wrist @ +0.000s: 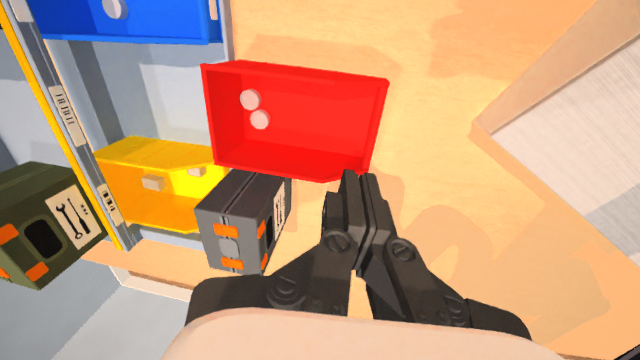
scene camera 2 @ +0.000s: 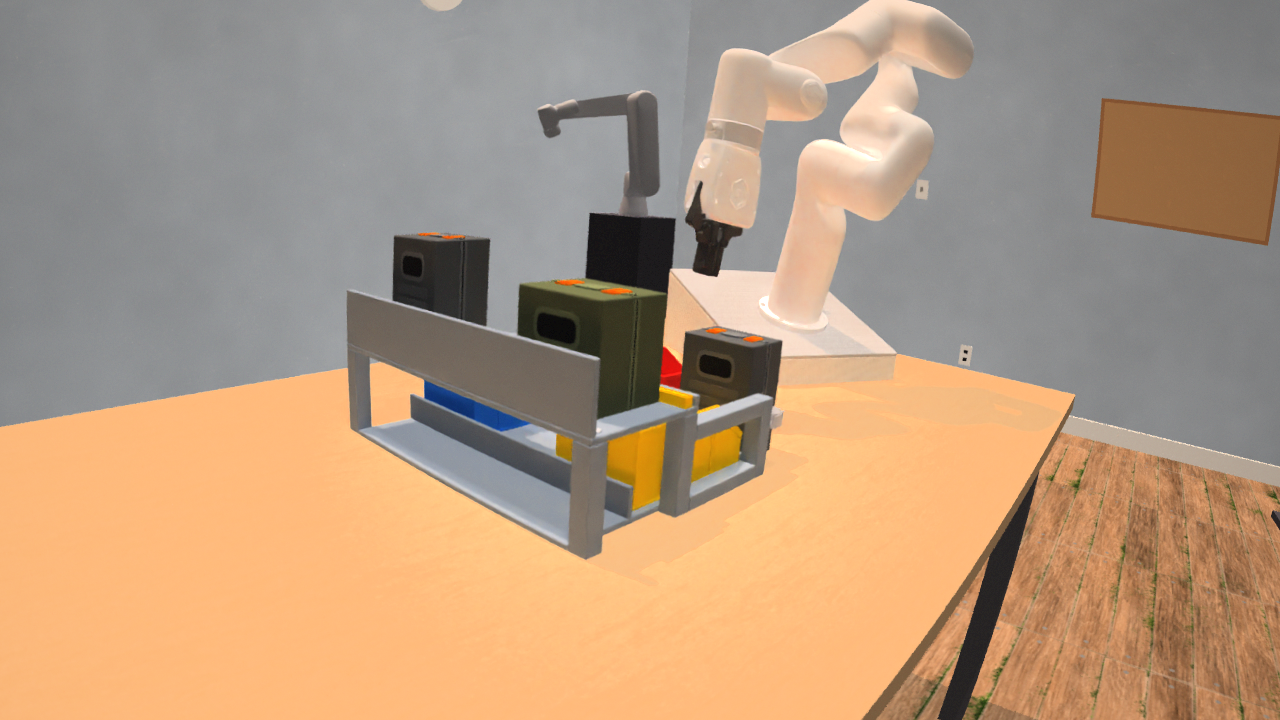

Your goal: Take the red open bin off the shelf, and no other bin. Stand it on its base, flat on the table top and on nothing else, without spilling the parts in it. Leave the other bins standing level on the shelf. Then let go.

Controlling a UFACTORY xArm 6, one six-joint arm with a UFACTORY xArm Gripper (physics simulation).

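Pixels of known places: gripper, between the fingertips: (wrist: 352, 192) (scene camera 2: 704, 274); arm's base, origin of its link: (scene camera 2: 792, 316).
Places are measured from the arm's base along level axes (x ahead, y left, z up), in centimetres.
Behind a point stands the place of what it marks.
The red open bin (scene camera 2: 669, 368) @(x 34.0, y -3.3, z -4.2 cm) (wrist: 310, 120) @(x 38.8, y 1.8, z -8.3 cm) shows its open top in the wrist view, with two round white parts inside. It appears upright over the table, at the shelf's front edge; its underside is hidden, so I cannot tell whether its back end touches the shelf (scene camera 2: 474, 344) @(x 75.3, y 2.5, z 6.0 cm) (wrist: 180, 100) @(x 56.0, y -0.6, z -8.0 cm). In scene camera 2 the green case hides most of it. My gripper (scene camera 2: 707, 270) @(x 33.0, y 0.4, z 9.0 cm) (wrist: 352, 192) @(x 33.0, y 0.4, z 9.0 cm) is shut and empty, above and apart from the bin, near its front corner in the wrist view. The blue bin (scene camera 2: 447, 399) @(x 64.4, y -13.5, z -4.8 cm) (wrist: 150, 20) @(x 56.6, y -9.6, z -7.7 cm) and yellow bin (scene camera 2: 644, 461) @(x 66.4, y 14.6, z -3.5 cm) (wrist: 165, 205) @(x 61.8, y 14.7, z -4.7 cm) sit on the shelf with parts visible inside.
A dark grey case (scene camera 2: 742, 351) @(x 48.8, y 14.3, z 3.6 cm) (wrist: 235, 220) @(x 43.7, y 7.6, z 4.4 cm) stands beside the yellow bin, close to the red bin. A green case (scene camera 2: 626, 344) @(x 69.8, y 14.2, z 7.3 cm) (wrist: 30, 215) @(x 64.2, y 6.8, z 7.8 cm) and another dark case (scene camera 2: 460, 286) @(x 66.5, y -9.2, z 8.7 cm) stand at the shelf. The robot's pale plinth (scene camera 2: 841, 368) @(x 4.4, y 11.6, z -6.2 cm) (wrist: 575, 120) @(x 14.4, y -1.1, z -2.2 cm) is on the table (scene camera 2: 268, 555) @(x 95.1, y -0.9, z -8.6 cm).
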